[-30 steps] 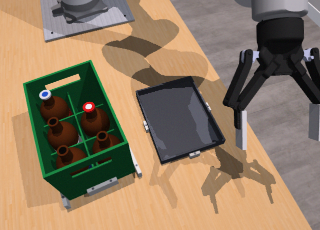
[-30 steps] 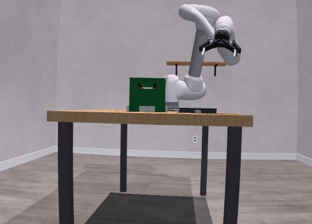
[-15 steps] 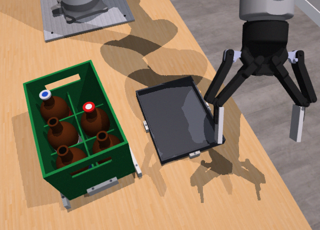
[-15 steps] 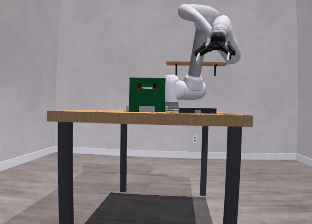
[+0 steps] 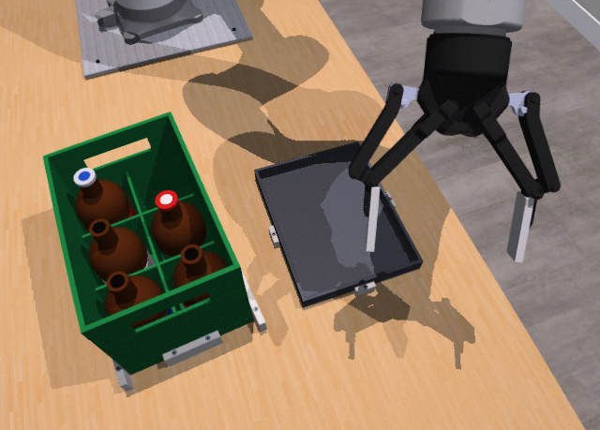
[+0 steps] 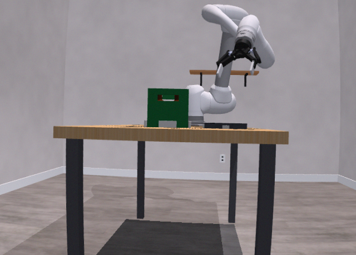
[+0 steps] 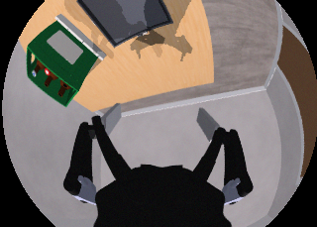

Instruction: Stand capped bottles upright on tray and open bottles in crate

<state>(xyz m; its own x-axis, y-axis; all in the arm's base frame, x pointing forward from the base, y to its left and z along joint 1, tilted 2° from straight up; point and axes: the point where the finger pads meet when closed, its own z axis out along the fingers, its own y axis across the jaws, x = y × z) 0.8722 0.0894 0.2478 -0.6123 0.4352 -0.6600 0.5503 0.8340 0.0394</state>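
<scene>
My hand is 270 mm to the left of the green crate, 240 mm past it and 160 mm above it. Also, from my hand: dark tray (230 mm below, 200 mm behind).
</scene>
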